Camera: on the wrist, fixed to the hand. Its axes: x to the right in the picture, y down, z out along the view.
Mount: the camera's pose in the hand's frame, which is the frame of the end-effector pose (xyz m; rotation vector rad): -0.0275 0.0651 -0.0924 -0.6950 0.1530 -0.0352
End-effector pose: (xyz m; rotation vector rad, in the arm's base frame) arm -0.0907 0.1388 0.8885 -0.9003 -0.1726 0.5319
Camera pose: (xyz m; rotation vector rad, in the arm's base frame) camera -0.1049 0.0929 0.7826 -1.6062 -0.2391 0.3663
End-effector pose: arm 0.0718 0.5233 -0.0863 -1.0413 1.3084 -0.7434
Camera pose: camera -0.0307 0.5562 -0.1303 -1.5798 1.7407 -0.3932
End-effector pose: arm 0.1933 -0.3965 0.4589 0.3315 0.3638 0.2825
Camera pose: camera 0.1190 -0.3220 0.4093 -0.3808 0.3984 0.3819
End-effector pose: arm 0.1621 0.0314 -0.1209 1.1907 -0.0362 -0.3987
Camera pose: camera 0.1767 0.1431 -0.0919 0.5316 0.2399 -0.3112
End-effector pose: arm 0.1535 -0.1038 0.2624 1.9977 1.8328 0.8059
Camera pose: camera 0.1506 -0.1525 0.3680 1.4799 1.3736 1.3820
